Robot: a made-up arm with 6 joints. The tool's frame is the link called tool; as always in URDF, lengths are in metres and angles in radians. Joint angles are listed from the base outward.
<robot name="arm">
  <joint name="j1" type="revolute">
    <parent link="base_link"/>
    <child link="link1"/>
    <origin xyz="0 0 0.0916" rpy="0 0 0"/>
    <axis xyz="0 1 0"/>
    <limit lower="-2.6" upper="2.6"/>
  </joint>
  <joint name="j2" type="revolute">
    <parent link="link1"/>
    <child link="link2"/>
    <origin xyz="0.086 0.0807 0.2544" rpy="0 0 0"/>
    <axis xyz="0 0 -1"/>
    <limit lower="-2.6" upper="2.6"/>
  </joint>
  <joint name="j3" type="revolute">
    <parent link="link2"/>
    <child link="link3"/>
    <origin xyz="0.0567 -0.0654 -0.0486" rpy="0 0 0"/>
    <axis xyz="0 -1 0"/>
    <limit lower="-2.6" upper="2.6"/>
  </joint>
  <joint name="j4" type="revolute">
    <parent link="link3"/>
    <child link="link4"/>
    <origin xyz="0.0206 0.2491 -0.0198" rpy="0 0 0"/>
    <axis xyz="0 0 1"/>
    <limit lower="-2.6" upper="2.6"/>
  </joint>
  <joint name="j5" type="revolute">
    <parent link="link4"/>
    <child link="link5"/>
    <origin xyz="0.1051 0.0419 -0.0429" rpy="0 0 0"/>
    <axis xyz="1 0 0"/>
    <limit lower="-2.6" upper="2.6"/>
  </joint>
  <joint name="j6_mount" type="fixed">
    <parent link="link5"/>
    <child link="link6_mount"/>
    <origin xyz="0.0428 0.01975 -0.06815" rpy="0 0 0"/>
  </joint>
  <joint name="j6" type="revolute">
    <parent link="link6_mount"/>
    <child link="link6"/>
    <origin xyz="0.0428 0.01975 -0.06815" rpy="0 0 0"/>
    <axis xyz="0 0 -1"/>
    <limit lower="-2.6" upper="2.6"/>
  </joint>
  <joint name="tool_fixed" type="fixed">
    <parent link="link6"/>
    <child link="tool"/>
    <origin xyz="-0.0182 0.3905 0.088" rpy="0 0 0"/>
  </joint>
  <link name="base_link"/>
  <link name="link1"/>
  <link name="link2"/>
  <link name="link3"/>
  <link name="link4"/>
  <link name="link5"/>
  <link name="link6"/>
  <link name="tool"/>
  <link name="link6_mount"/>
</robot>
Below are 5 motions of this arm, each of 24 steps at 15 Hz.
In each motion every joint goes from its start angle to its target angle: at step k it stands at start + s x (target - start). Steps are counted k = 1, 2, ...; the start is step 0. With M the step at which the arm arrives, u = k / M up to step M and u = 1 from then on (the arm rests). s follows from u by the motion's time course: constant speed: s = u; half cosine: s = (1 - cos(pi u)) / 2; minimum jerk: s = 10 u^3 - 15 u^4 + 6 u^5.
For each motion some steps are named. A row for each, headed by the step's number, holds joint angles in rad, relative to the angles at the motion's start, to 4 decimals.
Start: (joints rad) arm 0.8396 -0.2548 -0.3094 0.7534 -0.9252 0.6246
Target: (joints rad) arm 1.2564 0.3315 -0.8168 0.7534 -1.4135 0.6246
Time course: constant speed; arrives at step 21
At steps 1, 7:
1: 0.0198 0.0279 -0.0242 0.0000 -0.0233 0.0000
7: 0.1389 0.1954 -0.1691 0.0000 -0.1628 0.0000

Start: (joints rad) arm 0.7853 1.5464 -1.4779 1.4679 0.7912 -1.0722
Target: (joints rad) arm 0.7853 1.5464 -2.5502 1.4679 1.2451 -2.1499
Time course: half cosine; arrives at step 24
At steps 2, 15, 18, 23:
2: 0.0000 0.0000 -0.0183 0.0000 0.0077 -0.0184
15: 0.0000 0.0000 -0.7413 0.0000 0.3138 -0.7451
18: 0.0000 0.0000 -0.9153 0.0000 0.3874 -0.9199
23: 0.0000 0.0000 -1.0677 0.0000 0.4520 -1.0731

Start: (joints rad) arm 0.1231 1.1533 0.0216 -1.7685 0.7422 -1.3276
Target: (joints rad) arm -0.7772 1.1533 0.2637 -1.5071 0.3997 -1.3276
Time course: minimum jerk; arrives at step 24
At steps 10, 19, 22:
10: -0.3121 0.0000 0.0839 0.0906 -0.1187 0.0000
19: -0.8422 0.0000 0.2265 0.2445 -0.3204 0.0000
22: -0.8957 0.0000 0.2409 0.2601 -0.3408 0.0000

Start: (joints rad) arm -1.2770 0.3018 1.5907 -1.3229 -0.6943 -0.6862
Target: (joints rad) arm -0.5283 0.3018 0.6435 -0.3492 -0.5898 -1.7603
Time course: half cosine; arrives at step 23
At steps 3, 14, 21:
3: 0.0310 0.0000 -0.0392 0.0403 0.0043 -0.0445
14: 0.4997 0.0000 -0.6322 0.6499 0.0697 -0.7169
21: 0.7348 0.0000 -0.9296 0.9556 0.1026 -1.0542

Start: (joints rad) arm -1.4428 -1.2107 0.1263 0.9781 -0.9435 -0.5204
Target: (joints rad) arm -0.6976 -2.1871 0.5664 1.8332 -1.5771 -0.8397
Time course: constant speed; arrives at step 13
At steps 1, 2, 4, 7, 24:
1: 0.0573 -0.0751 0.0339 0.0658 -0.0487 -0.0246
2: 0.1146 -0.1502 0.0677 0.1316 -0.0975 -0.0491
4: 0.2293 -0.3004 0.1354 0.2631 -0.1950 -0.0982
7: 0.4013 -0.5258 0.2370 0.4604 -0.3412 -0.1719
24: 0.7452 -0.9764 0.4401 0.8551 -0.6336 -0.3193

